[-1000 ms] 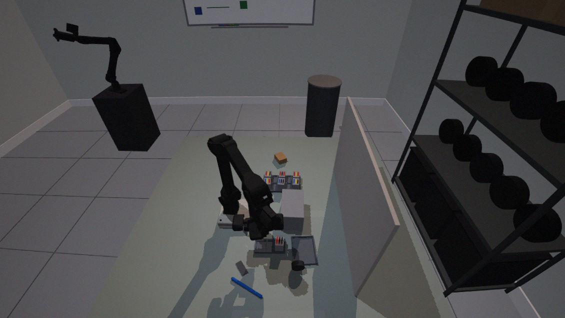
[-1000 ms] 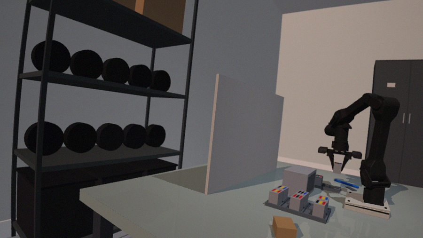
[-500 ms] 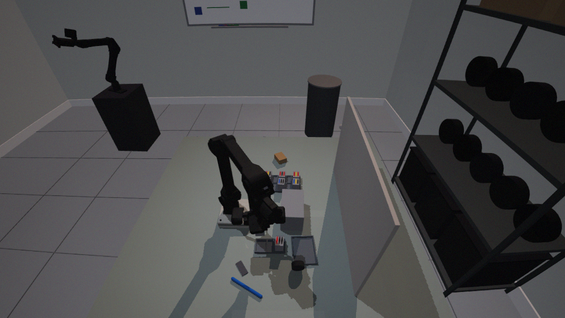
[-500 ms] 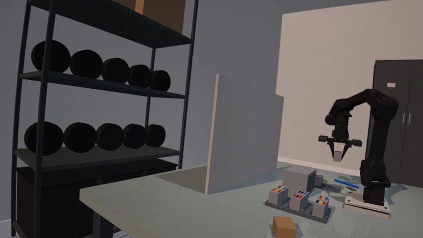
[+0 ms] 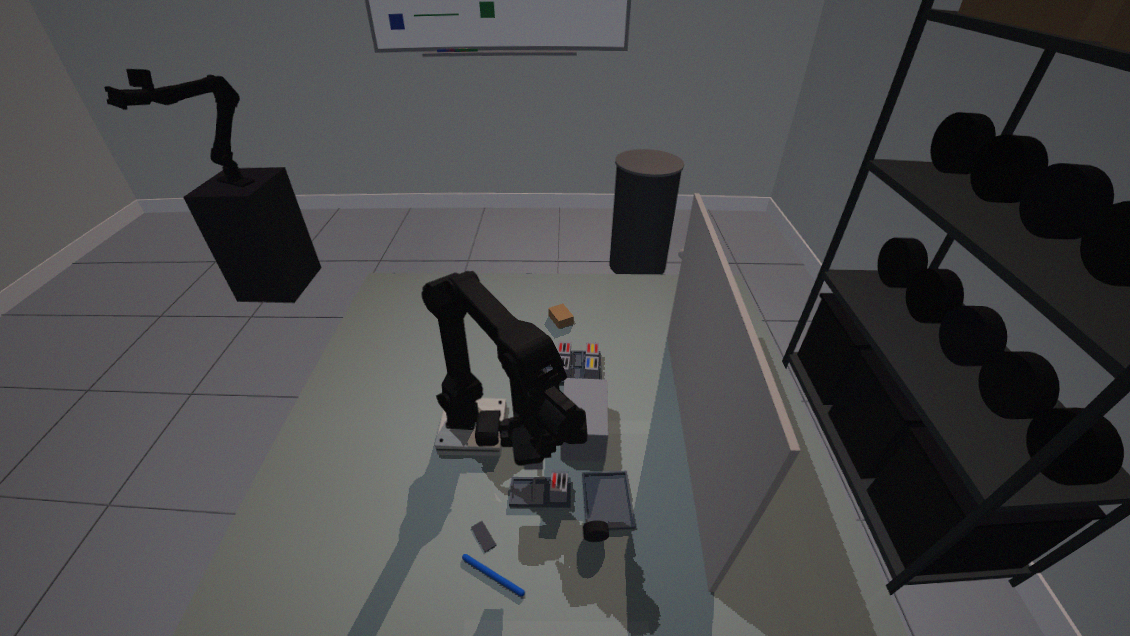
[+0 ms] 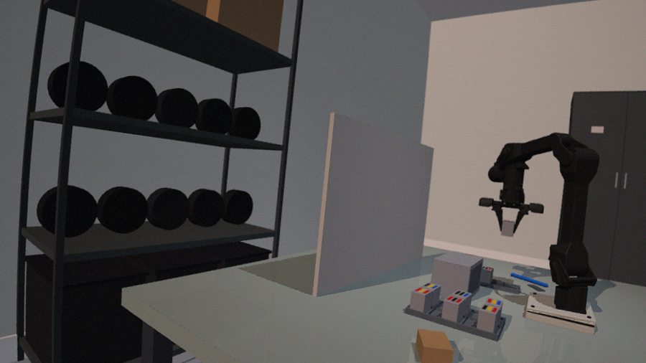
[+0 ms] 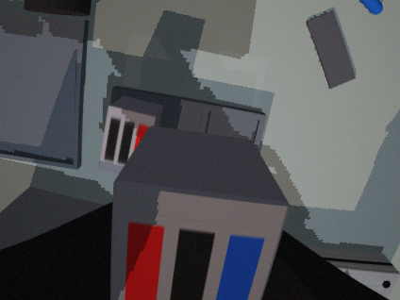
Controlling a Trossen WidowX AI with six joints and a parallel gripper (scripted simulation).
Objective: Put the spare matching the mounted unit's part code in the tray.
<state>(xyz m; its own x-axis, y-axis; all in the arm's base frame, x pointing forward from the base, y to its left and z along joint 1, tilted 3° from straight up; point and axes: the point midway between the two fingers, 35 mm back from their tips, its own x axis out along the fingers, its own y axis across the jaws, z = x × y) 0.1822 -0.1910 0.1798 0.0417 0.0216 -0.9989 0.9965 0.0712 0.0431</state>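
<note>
Now: gripper tip 150 mm short of the dark tray, 10 mm to the right of it and 170 mm above it. The rest, counted from my gripper tip: black tape roll 120 mm ahead, 70 mm to the right, 150 mm below; then low grey holder 10 mm ahead, 20 mm to the left, 170 mm below; then blue pen 70 mm behind, 150 mm to the right, 170 mm below.
</note>
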